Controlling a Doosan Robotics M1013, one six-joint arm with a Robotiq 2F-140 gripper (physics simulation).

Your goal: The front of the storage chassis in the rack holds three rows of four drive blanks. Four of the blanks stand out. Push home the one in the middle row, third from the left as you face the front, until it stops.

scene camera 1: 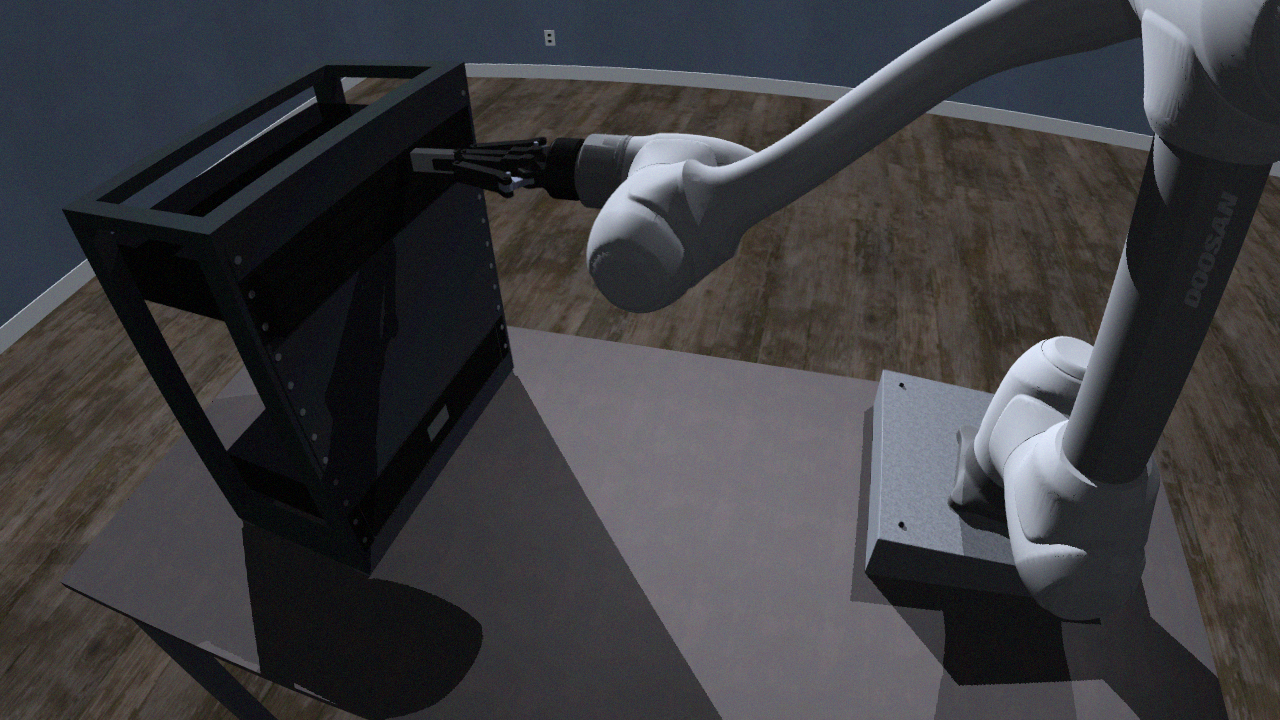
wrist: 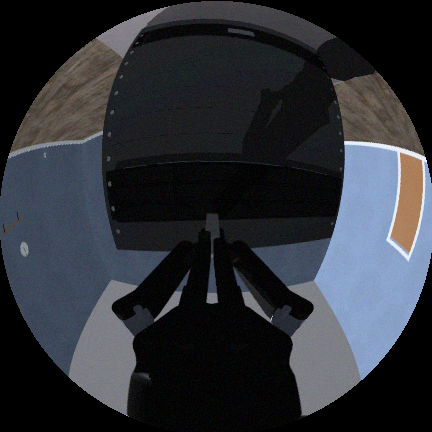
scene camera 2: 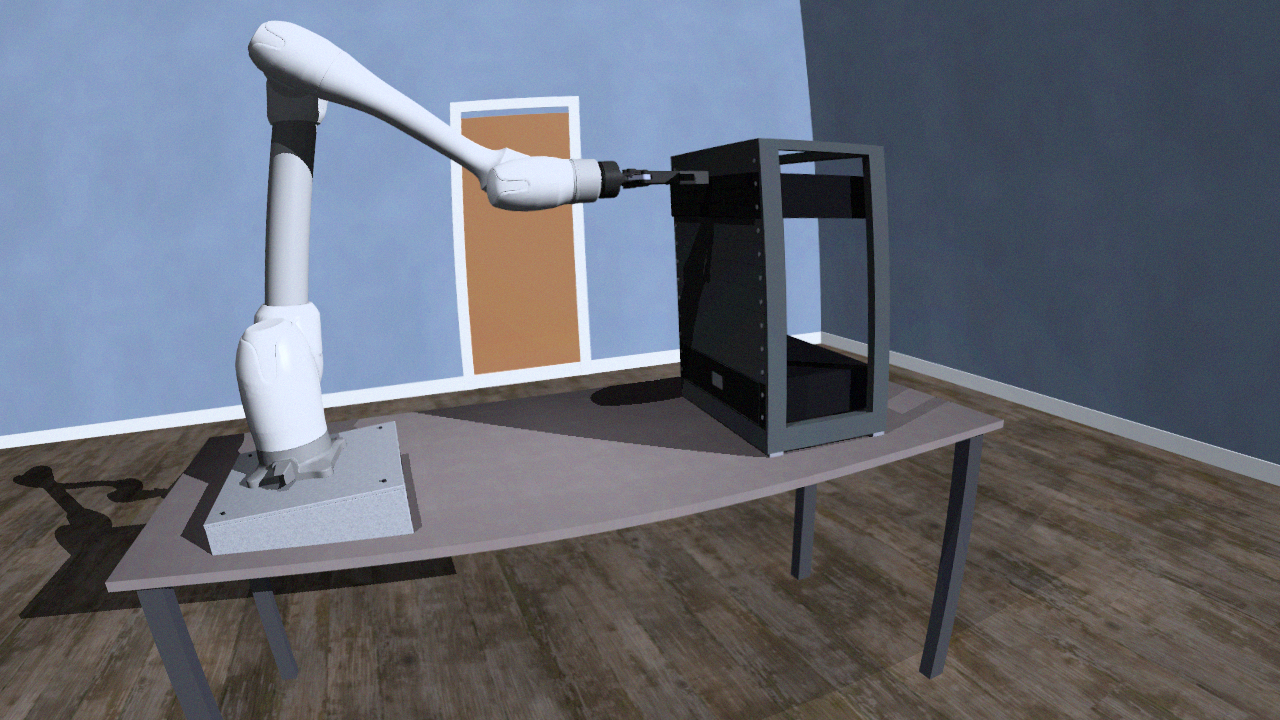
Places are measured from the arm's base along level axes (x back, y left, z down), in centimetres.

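Pixels of known places: gripper, between the fingertips: (scene camera 1: 414,159) (wrist: 211,222) (scene camera 2: 706,177); arm's base, origin of its link: (scene camera 1: 1004,482) (scene camera 2: 298,465).
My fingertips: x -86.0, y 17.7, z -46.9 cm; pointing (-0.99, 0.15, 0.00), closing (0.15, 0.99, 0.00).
Observation:
Ahead of a thing's pixels: the offset from my fingertips to its top centre. "spot": to the spot under its first point. Level surfaces: height alone.
The storage chassis (scene camera 1: 331,241) (scene camera 2: 725,198) (wrist: 160,192) is a black band across the upper front of the dark rack (scene camera 1: 147,217) (scene camera 2: 774,295) (wrist: 150,234). Its drive blanks are too dark to tell apart, and I cannot make out which stand out. My gripper (scene camera 1: 434,161) (scene camera 2: 696,177) (wrist: 211,222) is shut and empty, with light grey tips pointing level at the chassis front. In the wrist view, which shows the rack upside down, the tips overlap the chassis's top edge near the middle of its width. Whether they touch a blank cannot be told.
A dark panel @(spot: dx -3.2, dy -5.5, dz +21.5 cm) (scene camera 1: 447,268) (scene camera 2: 720,295) (wrist: 200,100) covers the rack front below the chassis. A light label @(spot: dx -2.4, dy +5.9, dz +43.9 cm) (scene camera 1: 438,421) (scene camera 2: 717,379) (wrist: 241,32) marks the unit beneath it. The rack and the arm's base plate (scene camera 1: 921,465) (scene camera 2: 358,501) stand on the table @(dz +54.1 cm) (scene camera 1: 644,429) (scene camera 2: 554,501).

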